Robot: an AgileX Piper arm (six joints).
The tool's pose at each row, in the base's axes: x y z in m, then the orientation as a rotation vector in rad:
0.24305 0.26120 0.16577 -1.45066 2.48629 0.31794
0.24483 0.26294 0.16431 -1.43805 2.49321 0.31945
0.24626 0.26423 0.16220 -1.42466 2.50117 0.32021
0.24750 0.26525 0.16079 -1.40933 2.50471 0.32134
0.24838 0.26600 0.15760 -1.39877 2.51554 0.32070
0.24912 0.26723 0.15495 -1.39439 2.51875 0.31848
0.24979 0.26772 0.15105 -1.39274 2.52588 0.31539
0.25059 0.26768 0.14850 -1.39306 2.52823 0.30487
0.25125 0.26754 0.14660 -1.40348 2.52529 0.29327
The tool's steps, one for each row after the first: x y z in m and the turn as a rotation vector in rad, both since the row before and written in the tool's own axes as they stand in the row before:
-0.00181 -0.00081 0.00210 0.00077 -0.00101 0.00983
-0.00107 -0.00075 0.00254 0.00113 -0.00033 0.01063
-0.00099 -0.00066 0.00177 0.00284 -0.00465 0.00986
-0.00002 -0.00059 0.00334 0.00022 0.00367 0.01018
-0.00052 -0.00019 0.00296 0.00173 0.00101 0.00350
0.00049 -0.00059 0.00391 0.00026 0.00553 0.00356
0.00041 -0.00089 0.00249 0.00589 0.00451 -0.00018
0.00035 -0.00076 0.00183 0.00524 0.00530 -0.00794

